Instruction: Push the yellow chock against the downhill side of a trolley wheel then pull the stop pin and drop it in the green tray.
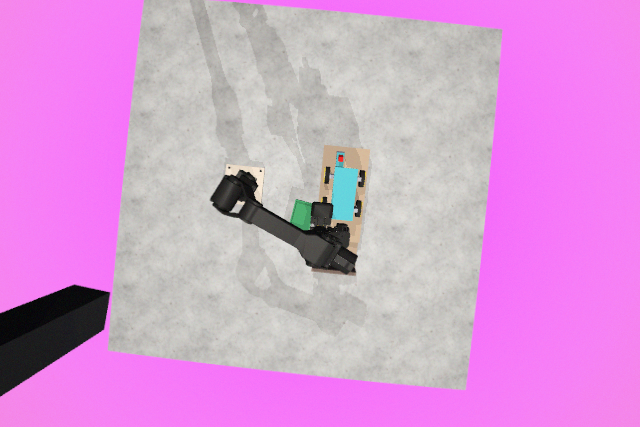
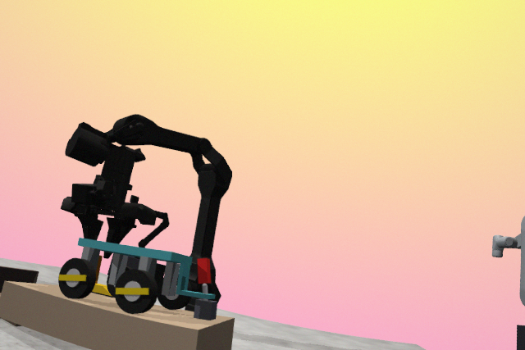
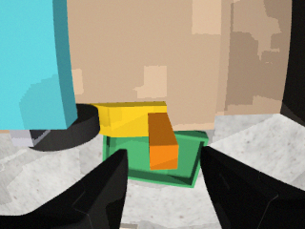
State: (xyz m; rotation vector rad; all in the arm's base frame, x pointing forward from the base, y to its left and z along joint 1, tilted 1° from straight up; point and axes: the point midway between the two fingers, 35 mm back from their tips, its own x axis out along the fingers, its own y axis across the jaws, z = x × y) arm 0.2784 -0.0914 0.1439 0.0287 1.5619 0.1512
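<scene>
Now: gripper tip 40 mm above the yellow chock and 30 mm to the right of it. From my gripper tip the other things lie so: tan ramp 120 mm to the left, 70 mm below, 50 mm ahead; then green tray 130 mm below, 70 mm behind, 10 mm to the left; then trolley 120 mm to the left, 50 mm ahead, 10 mm below.
</scene>
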